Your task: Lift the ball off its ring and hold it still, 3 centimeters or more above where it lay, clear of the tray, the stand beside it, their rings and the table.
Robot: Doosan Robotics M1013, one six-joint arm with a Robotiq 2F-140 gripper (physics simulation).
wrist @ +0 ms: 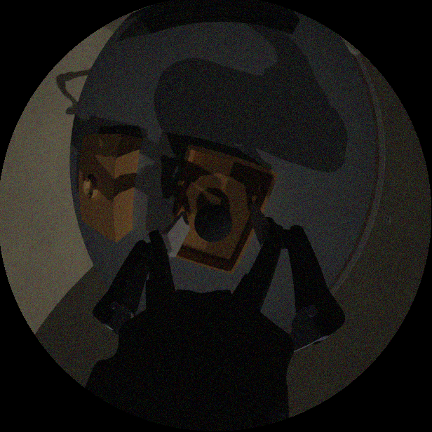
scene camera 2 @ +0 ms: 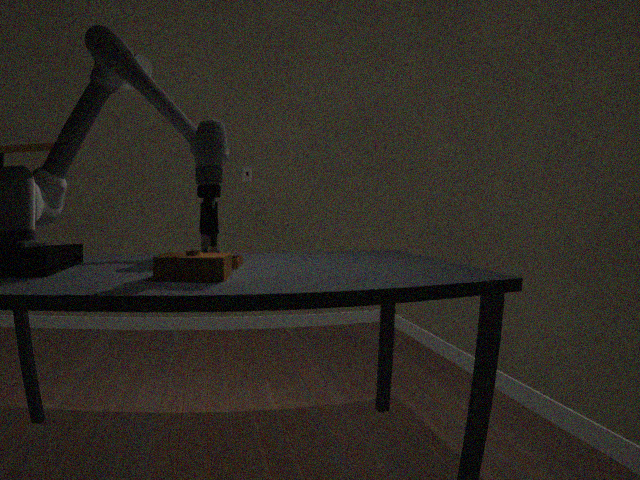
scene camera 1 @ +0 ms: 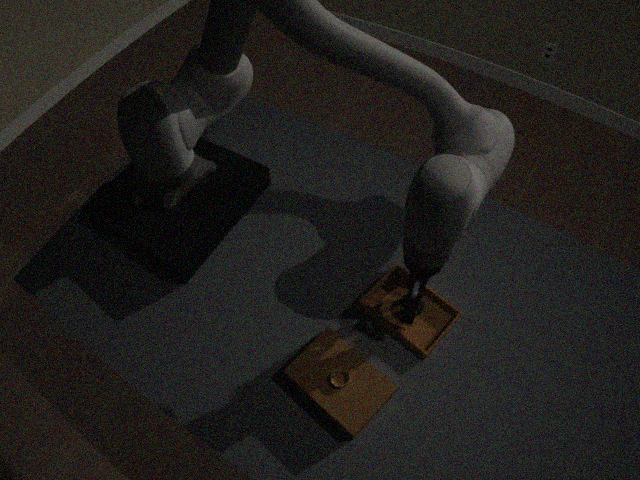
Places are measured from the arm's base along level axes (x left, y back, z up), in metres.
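Pixels of known places: arm's base at its link origin: (scene camera 2: pixel 14 247) (scene camera 1: pixel 171 175).
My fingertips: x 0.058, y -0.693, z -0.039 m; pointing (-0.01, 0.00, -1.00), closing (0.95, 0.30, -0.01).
Observation:
Ahead of a thing's pixels: the offset from my fingertips to its top centre. "*": to the spot under its first point. Level surfaces: height alone.
The dark ball (scene camera 1: pixel 402 310) (wrist: pixel 213 225) sits in the orange-brown tray @[* dx -0.030, dy -0.095, dz +0.000 m] (scene camera 1: pixel 440 336) (wrist: pixel 207 259); its ring is mostly hidden under it and in shadow. My gripper (scene camera 1: pixel 412 302) (scene camera 2: pixel 209 244) (wrist: pixel 218 216) is open and points down low over the tray. In the wrist view its fingertips stand on either side of the ball, with gaps between them and the ball. In scene camera 2 the ball is not distinguishable behind the fingers and the stand. The stand (scene camera 1: pixel 364 395) (scene camera 2: pixel 191 268) (wrist: pixel 124 212) is a block beside the tray, with an empty ring @[* dx -0.250, dy +0.014, dz +0.039 m] (scene camera 1: pixel 339 387) on top.
The grey table @[dz -0.028 m] (scene camera 1: pixel 516 361) (scene camera 2: pixel 336 273) bears the tray and stand, which are separated by a narrow gap. The arm's black base plate (scene camera 1: pixel 227 227) lies farther left in scene camera 1. The light is dim, and the arm's shadow falls across the table.

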